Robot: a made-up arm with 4 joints.
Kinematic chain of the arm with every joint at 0, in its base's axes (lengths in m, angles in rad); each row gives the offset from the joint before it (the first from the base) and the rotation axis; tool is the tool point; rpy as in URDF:
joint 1: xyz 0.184 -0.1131 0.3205 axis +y
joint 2: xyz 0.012 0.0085 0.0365 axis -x
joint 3: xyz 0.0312 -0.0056 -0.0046 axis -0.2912 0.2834 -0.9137
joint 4: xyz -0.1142 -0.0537 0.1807 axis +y
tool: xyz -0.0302 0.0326 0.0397 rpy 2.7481 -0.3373 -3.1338
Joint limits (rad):
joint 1: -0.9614..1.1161
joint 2: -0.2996..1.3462
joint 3: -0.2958..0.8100
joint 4: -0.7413..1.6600
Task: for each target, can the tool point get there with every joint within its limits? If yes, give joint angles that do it. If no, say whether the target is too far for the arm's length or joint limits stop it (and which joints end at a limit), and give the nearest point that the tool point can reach.
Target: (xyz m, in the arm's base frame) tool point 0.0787 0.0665 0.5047
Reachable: yes | joints -0.2976 0.5672 0.4634 0.3443
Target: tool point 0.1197 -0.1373 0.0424
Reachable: no: joint limits stop it (at a limit: joint 1, joint 2, joint 4) | nearest point 0.0738 0.0903 0.2675 | short by 0.323 m
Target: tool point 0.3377 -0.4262 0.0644
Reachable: no: too far | nearest point 0.3498 -0.2233 0.4404 | short by 0.427 m
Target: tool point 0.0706 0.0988 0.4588
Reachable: yes | joints -0.5545 0.6719 0.6096 0.4339
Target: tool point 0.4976 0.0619 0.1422
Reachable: no: too far | nearest point 0.3698 0.0468 0.3691 | short by 0.261 m
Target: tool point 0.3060 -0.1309 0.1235
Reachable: no: joint limits stop it (at a limit: joint 1, joint 2, joint 3, joint 4) | nearest point 0.4259 -0.1123 0.3966 | short by 0.299 m
